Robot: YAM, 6 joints.
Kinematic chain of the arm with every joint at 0, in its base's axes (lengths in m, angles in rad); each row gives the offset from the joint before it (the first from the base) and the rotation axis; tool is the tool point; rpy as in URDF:
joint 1: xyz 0 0 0.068 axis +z
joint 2: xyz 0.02 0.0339 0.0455 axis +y
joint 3: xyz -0.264 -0.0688 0 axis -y
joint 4: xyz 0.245 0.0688 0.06 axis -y
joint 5: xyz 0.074 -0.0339 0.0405 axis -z
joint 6: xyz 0.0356 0 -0.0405 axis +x
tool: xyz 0 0 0 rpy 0 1.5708 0
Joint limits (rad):
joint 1: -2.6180..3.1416
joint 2: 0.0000..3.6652
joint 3: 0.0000..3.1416
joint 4: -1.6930..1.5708
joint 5: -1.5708..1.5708
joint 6: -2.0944..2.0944
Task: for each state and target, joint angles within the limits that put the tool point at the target. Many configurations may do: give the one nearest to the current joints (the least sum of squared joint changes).
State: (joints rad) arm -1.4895 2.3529 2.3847 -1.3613 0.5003 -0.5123
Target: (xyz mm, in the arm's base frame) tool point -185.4 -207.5 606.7
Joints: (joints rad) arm -2.2313 1.8458 2.8458 -0.9948 0.5664 -0.5123
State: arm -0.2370 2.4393 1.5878 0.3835 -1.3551 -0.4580
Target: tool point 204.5 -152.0 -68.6
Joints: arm -0.7771 2.5373 0.7854 0.1843 -1.3932 -0.4580
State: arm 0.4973 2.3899 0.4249 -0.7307 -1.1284 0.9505
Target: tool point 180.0 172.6 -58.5
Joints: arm 0.6358 2.5317 0.9458 -0.5153 -1.1155 0.9505
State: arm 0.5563 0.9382 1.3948 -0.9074 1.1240 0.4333
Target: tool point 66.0 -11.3 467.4
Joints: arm 0.3454 0.7266 1.4137 -0.9566 1.1845 0.4333
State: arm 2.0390 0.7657 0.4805 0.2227 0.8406 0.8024
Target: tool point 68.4 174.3 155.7
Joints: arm 1.3438 1.0638 0.2709 0.1732 0.8790 0.8024
